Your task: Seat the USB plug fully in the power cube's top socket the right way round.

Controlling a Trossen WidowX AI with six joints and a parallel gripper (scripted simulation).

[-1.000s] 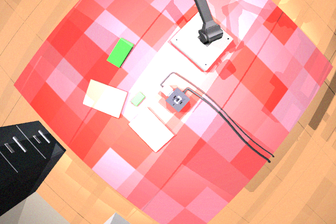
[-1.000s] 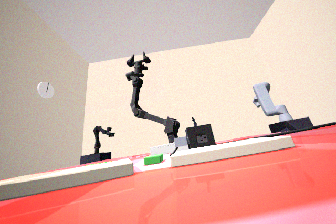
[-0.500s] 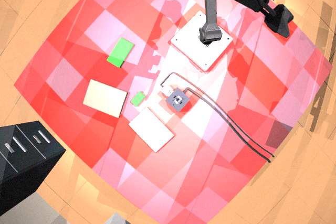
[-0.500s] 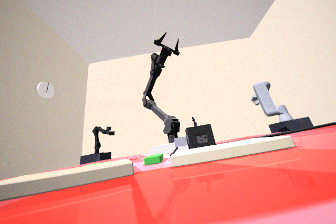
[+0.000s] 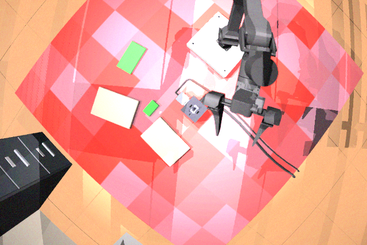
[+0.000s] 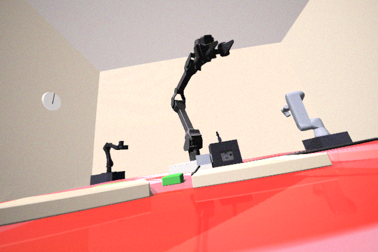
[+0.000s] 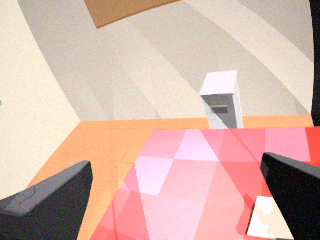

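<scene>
Now: gripper tip 370 mm above the USB plug, 110 mm to the left of it and 10 mm short of it. The rest, counted from my gripper tip: green block: 460 mm below, 240 mm to the right, 130 mm ahead; then green card: 460 mm to the right, 460 mm below, 40 mm ahead.
</scene>
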